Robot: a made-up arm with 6 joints. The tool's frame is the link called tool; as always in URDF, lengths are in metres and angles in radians. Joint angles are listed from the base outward. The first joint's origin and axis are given. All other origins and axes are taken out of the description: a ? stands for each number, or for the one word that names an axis. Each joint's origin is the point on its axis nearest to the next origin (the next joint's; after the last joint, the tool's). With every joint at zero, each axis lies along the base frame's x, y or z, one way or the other. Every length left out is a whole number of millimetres.
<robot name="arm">
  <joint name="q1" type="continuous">
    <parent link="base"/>
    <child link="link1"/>
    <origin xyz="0 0 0.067"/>
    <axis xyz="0 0 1"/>
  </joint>
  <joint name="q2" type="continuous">
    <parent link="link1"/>
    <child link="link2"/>
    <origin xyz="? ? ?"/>
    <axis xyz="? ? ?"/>
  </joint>
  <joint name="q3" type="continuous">
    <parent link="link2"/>
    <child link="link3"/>
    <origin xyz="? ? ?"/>
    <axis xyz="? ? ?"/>
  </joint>
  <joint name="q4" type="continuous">
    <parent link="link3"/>
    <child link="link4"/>
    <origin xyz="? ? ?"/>
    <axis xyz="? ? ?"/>
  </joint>
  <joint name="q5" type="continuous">
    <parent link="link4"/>
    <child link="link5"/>
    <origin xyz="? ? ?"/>
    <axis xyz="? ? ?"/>
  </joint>
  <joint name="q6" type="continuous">
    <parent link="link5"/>
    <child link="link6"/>
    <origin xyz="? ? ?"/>
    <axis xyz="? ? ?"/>
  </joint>
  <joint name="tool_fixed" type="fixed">
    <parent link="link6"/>
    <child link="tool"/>
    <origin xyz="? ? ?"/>
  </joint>
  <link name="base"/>
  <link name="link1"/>
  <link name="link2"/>
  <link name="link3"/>
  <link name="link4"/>
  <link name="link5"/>
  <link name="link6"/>
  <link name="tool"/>
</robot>
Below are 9 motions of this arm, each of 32 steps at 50 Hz.
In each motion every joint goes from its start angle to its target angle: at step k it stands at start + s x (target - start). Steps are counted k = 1, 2, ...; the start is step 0. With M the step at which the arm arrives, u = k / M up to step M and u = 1 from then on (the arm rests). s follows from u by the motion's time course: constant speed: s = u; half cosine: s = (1 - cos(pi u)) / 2; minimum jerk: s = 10 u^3 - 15 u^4 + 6 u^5.
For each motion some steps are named. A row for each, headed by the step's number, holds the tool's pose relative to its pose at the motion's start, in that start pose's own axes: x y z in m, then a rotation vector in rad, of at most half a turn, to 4 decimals.
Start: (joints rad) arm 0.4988 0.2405 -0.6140 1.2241 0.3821 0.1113
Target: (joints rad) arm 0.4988 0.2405 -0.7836 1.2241 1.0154 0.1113
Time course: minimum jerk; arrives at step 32
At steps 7, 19, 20, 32:
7: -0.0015 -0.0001 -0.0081 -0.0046 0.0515 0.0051
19: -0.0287 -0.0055 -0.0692 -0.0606 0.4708 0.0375
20: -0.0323 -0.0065 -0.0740 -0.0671 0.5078 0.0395
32: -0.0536 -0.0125 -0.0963 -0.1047 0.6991 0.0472

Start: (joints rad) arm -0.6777 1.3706 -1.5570 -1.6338 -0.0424 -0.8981
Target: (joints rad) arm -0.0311 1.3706 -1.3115 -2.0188 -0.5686 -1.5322
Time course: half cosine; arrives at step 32
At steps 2, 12, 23, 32:
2: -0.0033 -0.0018 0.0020 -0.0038 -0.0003 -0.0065
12: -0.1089 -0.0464 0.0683 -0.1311 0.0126 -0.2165
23: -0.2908 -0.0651 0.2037 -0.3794 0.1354 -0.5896
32: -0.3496 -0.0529 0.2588 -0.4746 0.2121 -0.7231

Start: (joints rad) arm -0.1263 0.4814 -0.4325 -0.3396 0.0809 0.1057
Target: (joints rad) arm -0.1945 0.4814 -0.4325 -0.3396 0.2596 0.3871
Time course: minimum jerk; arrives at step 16
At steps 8, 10, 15, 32:
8: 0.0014 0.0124 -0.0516 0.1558 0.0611 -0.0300
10: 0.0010 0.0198 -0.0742 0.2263 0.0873 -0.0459
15: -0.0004 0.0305 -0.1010 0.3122 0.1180 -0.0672
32: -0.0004 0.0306 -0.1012 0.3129 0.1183 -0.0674

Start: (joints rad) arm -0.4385 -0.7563 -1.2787 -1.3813 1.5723 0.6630
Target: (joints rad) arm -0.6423 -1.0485 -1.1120 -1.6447 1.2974 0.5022
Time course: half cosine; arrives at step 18
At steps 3, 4, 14, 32:
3: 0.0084 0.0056 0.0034 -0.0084 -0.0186 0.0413
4: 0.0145 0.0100 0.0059 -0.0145 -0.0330 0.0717
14: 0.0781 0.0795 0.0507 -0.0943 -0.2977 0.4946
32: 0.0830 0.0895 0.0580 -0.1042 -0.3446 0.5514

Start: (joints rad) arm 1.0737 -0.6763 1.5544 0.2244 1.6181 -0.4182
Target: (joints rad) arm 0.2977 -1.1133 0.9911 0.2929 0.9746 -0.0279
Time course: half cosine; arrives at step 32
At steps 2, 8, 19, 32:
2: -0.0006 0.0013 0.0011 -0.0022 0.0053 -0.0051
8: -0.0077 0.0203 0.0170 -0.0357 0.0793 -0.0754
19: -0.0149 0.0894 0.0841 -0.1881 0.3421 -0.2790
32: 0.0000 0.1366 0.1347 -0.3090 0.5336 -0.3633

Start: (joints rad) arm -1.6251 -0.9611 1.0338 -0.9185 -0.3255 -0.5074
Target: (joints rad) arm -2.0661 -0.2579 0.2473 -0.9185 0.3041 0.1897
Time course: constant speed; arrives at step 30
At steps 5, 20, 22, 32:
5: 0.0530 0.0260 -0.0520 0.0829 0.2069 -0.1489
20: 0.1294 0.0894 -0.2101 0.5086 0.6628 -0.7443
22: 0.1350 0.1013 -0.2277 0.5830 0.6996 -0.8354
32: 0.1661 0.1595 -0.2857 0.9172 0.7813 -1.2095

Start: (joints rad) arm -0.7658 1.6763 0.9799 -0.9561 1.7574 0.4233
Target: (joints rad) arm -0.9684 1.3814 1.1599 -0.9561 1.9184 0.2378
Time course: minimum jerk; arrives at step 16
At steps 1, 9, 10, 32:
1: 0.0001 -0.0005 -0.0001 -0.0014 0.0001 -0.0006
9: 0.0267 -0.1249 -0.0146 -0.3679 0.0296 -0.1778
10: 0.0307 -0.1461 -0.0142 -0.4311 0.0357 -0.2116
32: 0.0398 -0.1979 -0.0098 -0.5877 0.0522 -0.3006

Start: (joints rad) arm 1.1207 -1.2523 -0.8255 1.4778 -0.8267 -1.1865
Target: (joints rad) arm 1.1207 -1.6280 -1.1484 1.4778 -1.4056 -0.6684
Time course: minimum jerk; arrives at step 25
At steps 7, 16, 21, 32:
7: -0.0074 0.0042 -0.0042 0.0801 -0.0629 -0.0124
16: -0.0165 0.0373 -0.0400 0.4902 -0.3127 -0.0138
21: -0.0112 0.0563 -0.0555 0.6544 -0.3855 0.0012
32: -0.0101 0.0594 -0.0577 0.6788 -0.3952 0.0038

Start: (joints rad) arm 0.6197 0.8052 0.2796 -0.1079 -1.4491 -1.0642
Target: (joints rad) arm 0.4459 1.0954 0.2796 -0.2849 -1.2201 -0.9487
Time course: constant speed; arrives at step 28
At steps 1, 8, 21, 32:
1: 0.0015 0.0006 -0.0016 -0.0004 0.0152 -0.0051
8: 0.0092 0.0026 -0.0148 0.0031 0.1208 -0.0452
21: 0.0108 -0.0039 -0.0463 0.0372 0.3099 -0.1381
32: 0.0039 -0.0115 -0.0655 0.0705 0.4060 -0.1973

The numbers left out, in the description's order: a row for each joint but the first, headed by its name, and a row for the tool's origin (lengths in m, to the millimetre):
q2: xyz -0.434 -0.086 0, axis 1 0 0
q3: xyz 0 0.151 0.001, axis 0 -1 0
q4: xyz -0.076 0 -0.005, axis -1 0 0
q5: xyz 0 0.247 0.067, axis 0 1 0
q6: xyz 0.164 0 0.03, axis 1 0 0
tool: xyz 0 -0.214 -0.025

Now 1 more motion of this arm.
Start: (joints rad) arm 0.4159 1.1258 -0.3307 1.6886 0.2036 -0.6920
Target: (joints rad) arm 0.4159 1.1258 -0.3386 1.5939 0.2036 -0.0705
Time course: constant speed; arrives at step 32
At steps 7, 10, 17, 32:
7: -0.0003 0.0024 -0.0299 0.1559 -0.0036 0.0047
10: -0.0004 0.0050 -0.0424 0.2227 -0.0049 0.0068
17: -0.0006 0.0144 -0.0701 0.3786 -0.0076 0.0122
32: -0.0009 0.0494 -0.1207 0.7126 -0.0107 0.0253

